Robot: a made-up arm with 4 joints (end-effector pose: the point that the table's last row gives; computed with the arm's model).
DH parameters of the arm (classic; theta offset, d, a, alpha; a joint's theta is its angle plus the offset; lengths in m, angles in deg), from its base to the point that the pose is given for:
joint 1: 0 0.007 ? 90
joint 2: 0 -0.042 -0.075 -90
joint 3: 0 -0.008 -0.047 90
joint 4: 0 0.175 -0.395 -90
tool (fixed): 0 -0.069 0 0
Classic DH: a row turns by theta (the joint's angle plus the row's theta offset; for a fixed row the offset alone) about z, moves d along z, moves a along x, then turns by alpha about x.
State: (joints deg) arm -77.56 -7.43 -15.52 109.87
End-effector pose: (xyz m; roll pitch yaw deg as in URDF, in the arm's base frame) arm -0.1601 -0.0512 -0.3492 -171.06 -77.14 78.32
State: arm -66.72 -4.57 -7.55 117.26
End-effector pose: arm -0.1024 -0.1596 -0.3271 -178.45 -67.26 104.32
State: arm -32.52 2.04 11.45 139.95
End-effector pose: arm 0.2135 -0.2191 -0.1932 -179.49 -38.05 158.61
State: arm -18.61 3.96 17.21 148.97
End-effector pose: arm 0.3094 -0.1341 -0.1252 -178.68 -27.24 177.96
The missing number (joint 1, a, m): 0.037
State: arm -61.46 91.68 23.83 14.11
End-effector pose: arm -0.1456 -0.3289 -0.3701 -121.90 -61.60 63.08
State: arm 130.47 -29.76 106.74 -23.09
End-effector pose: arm 0.0743 0.4159 -0.0291 29.08 12.06 -113.79
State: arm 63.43 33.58 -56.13 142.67
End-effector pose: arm 0.3254 -0.0470 -0.1801 151.60 -15.08 -159.71
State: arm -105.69 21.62 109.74 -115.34
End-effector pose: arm 0.1617 -0.0061 0.3845 -145.80 51.90 -146.45
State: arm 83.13 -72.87 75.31 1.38
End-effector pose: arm 0.4191 -0.1016 -0.0019 72.00 13.60 167.36
